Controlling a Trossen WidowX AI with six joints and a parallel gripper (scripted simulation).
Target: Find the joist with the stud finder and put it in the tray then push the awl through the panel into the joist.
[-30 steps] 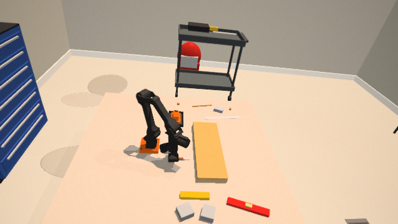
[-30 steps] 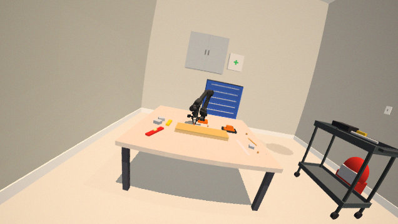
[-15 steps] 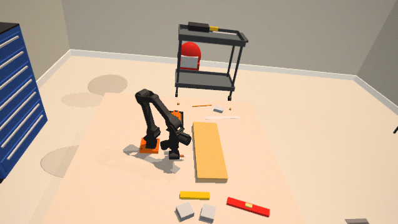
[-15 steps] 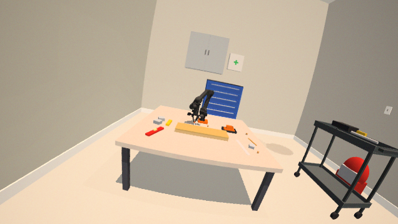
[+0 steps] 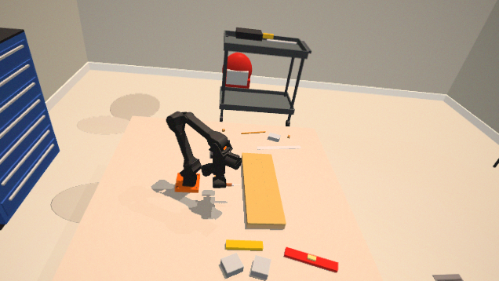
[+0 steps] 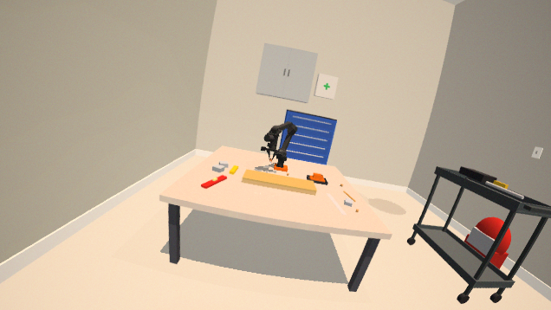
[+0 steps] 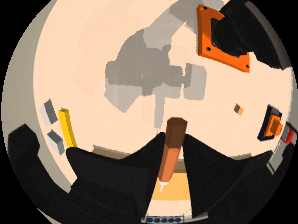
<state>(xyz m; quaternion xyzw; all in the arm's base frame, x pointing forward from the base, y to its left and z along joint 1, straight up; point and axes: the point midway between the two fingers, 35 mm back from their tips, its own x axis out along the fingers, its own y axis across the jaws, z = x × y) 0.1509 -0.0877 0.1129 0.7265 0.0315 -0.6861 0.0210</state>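
My gripper tip is now 5 cm short of the awl. From my gripper tip the other things lie so: dark tray 41 cm to the left, 9 cm below, 1 cm behind; then yellow bar 26 cm to the right, 13 cm ahead, 9 cm below; then stud finder 43 cm to the left, 6 cm below, 1 cm behind.
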